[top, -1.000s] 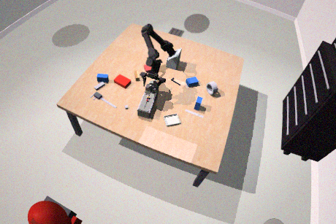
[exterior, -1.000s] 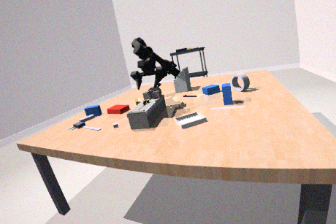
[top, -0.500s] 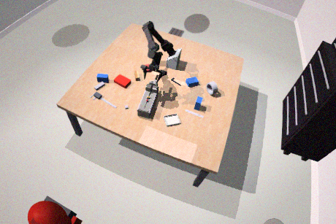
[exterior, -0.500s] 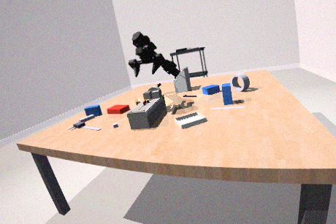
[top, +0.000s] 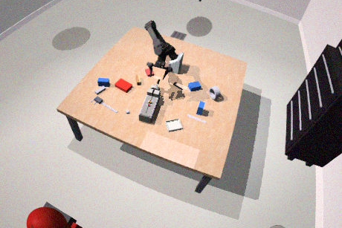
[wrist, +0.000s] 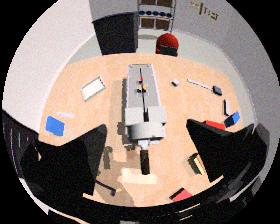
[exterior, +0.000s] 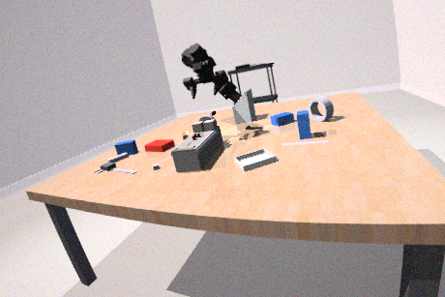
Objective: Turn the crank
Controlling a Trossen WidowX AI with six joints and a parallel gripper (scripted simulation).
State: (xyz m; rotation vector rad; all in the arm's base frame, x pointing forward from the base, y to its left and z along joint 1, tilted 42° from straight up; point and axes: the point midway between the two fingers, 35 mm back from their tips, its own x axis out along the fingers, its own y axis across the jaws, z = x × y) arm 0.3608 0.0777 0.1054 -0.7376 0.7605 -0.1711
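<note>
My gripper tip is 8 cm above the dark crank handle and 5 cm past it. Round my gripper tip: red block: 27 cm to the right, 19 cm below, 2 cm ahead; white tray: 23 cm to the left, 20 cm below, 19 cm ahead; red pointer: 16 cm ahead, 12 cm below, 2 cm to the left.
</note>
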